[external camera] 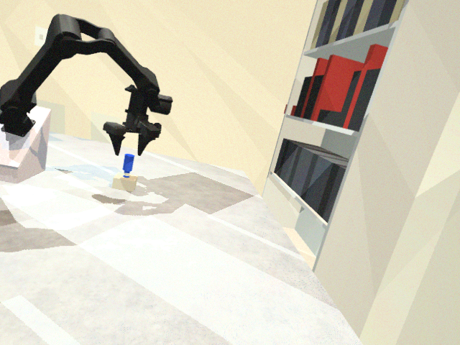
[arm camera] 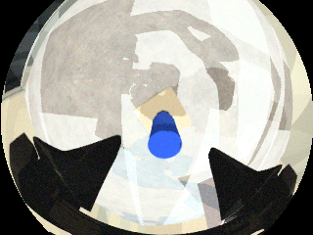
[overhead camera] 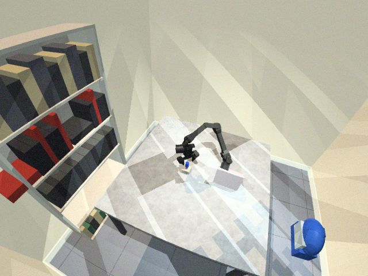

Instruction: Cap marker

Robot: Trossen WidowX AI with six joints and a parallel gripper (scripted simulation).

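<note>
Now: gripper tip 20 mm above the blue cap. Round my gripper tip: tan holder block 90 mm below.
</note>
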